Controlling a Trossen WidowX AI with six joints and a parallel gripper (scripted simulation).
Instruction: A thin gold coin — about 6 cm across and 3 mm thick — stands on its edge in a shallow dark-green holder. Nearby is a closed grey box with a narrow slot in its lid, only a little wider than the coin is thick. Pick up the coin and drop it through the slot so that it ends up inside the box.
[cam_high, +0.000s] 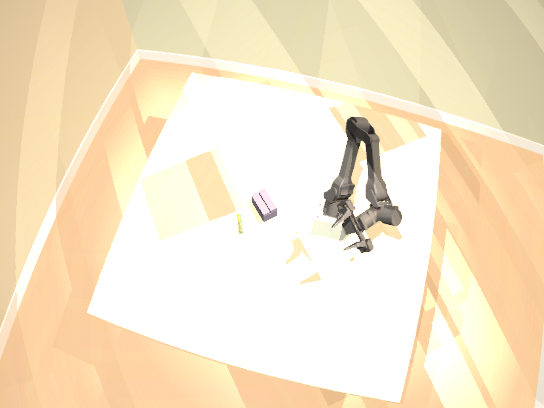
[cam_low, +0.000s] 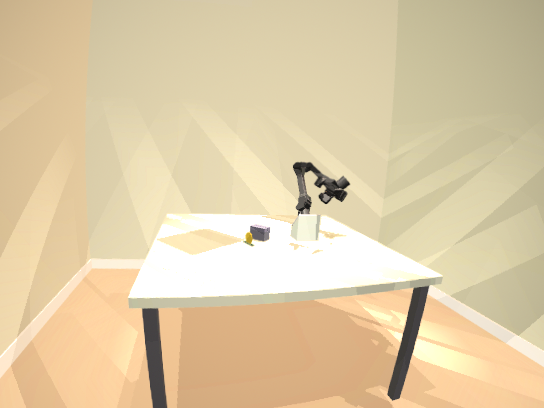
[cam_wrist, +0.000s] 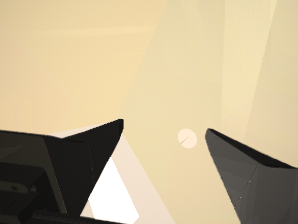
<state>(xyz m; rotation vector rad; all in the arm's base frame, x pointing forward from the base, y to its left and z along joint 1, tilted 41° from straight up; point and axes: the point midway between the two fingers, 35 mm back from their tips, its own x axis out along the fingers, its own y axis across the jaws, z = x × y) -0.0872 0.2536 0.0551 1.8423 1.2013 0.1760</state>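
Now: the gold coin 390 mm ahead of my gripper tip, 70 mm to the right of it and 300 mm below it.
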